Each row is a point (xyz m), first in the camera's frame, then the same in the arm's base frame.
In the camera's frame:
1: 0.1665 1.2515 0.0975
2: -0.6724 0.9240 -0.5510
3: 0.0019 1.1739 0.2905
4: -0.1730 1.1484 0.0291
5: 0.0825 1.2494 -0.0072
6: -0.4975 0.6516 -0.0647
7: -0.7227 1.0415 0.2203
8: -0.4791 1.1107 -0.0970
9: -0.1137 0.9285 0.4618
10: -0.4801 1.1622 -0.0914
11: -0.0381 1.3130 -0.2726
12: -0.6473 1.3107 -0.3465
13: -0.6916 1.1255 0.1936
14: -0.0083 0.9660 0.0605
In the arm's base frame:
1: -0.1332 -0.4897 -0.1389
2: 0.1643 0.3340 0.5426
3: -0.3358 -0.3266 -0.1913
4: -0.1844 -0.1832 0.0455
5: -0.0815 -0.4289 -0.0310
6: -0.0665 0.4048 0.0107
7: -0.5393 0.2608 0.2098
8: -0.1969 0.0540 0.2791
9: -0.4390 -0.0720 -0.3569
10: -0.2205 0.0165 0.3059
11: 0.0643 -0.3877 0.2261
12: -0.1337 0.0260 0.6337
13: -0.5341 0.1785 0.2538
14: -0.0745 -0.1601 -0.1754

